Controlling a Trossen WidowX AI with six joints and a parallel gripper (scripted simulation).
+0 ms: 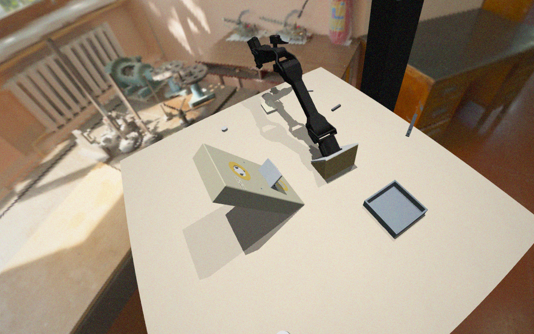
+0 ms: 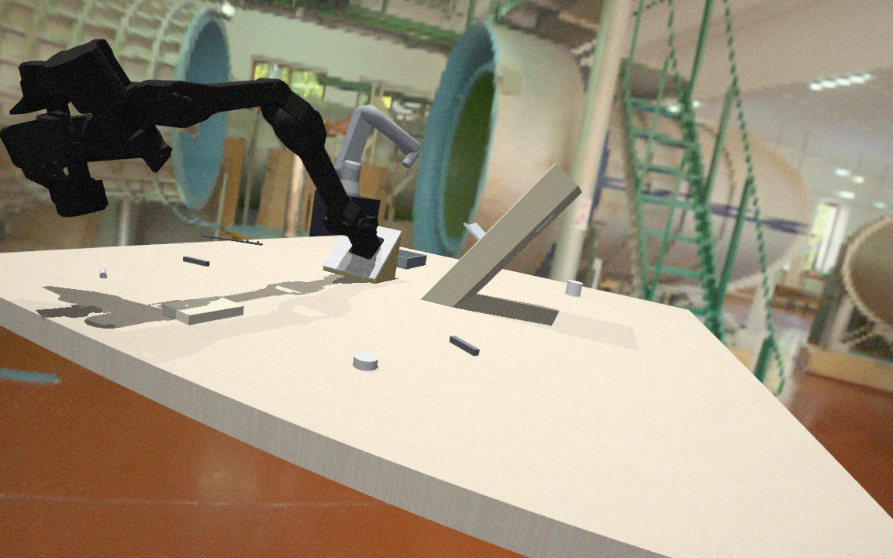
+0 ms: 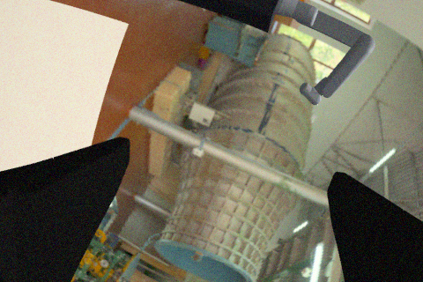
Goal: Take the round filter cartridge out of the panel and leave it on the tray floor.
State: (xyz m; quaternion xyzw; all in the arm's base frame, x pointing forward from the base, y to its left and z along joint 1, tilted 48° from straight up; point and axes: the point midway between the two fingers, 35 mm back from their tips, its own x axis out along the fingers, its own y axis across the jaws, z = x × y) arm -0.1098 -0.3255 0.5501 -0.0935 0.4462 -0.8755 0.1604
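The round filter cartridge lies 50 cm ahead of my gripper tip, 68 cm to the left of it and 3 cm above it. Also, from my gripper tip: grey tray (4 cm ahead, 91 cm to the left, 19 cm below); grey service panel (45 cm ahead, 68 cm to the left, 5 cm below); flat cream block (21 cm ahead, 15 cm to the left, 19 cm below).
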